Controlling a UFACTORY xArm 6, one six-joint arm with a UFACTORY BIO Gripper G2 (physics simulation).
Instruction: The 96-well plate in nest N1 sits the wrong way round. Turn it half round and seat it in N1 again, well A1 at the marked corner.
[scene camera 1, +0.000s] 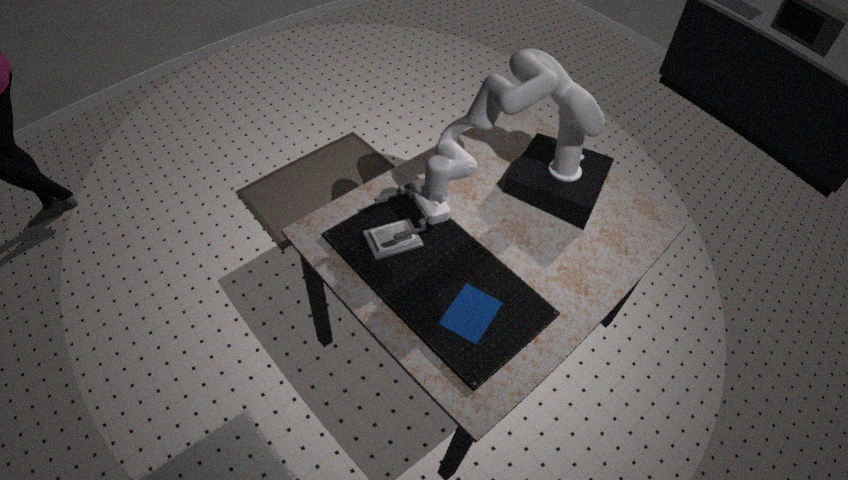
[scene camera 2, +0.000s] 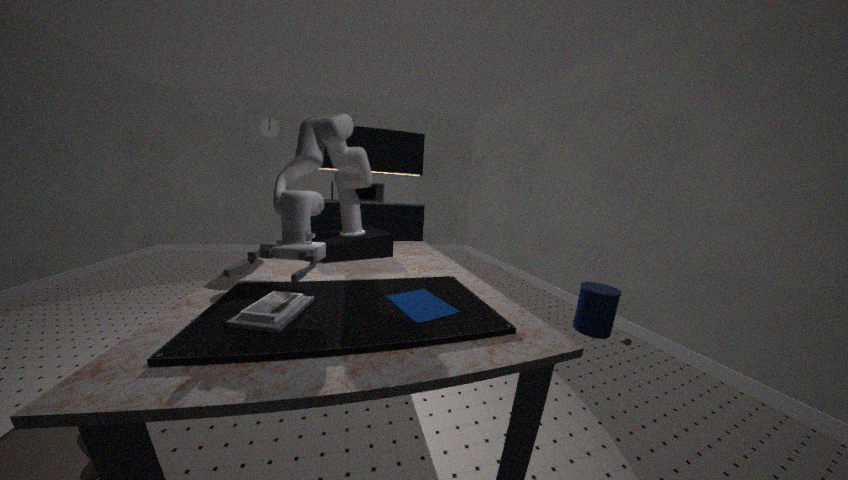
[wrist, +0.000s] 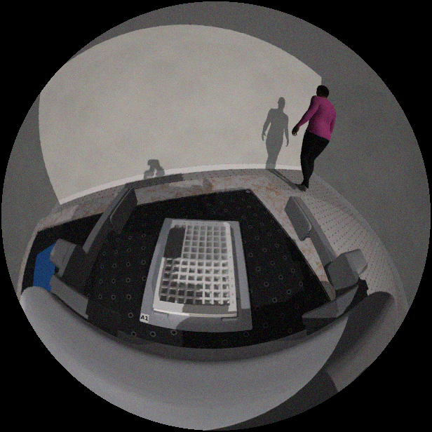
Note:
The pictures show: my gripper, a white 96-well plate, a blue square and a grey nest N1.
My gripper shows as well in scene camera 1 and in the wrist view.

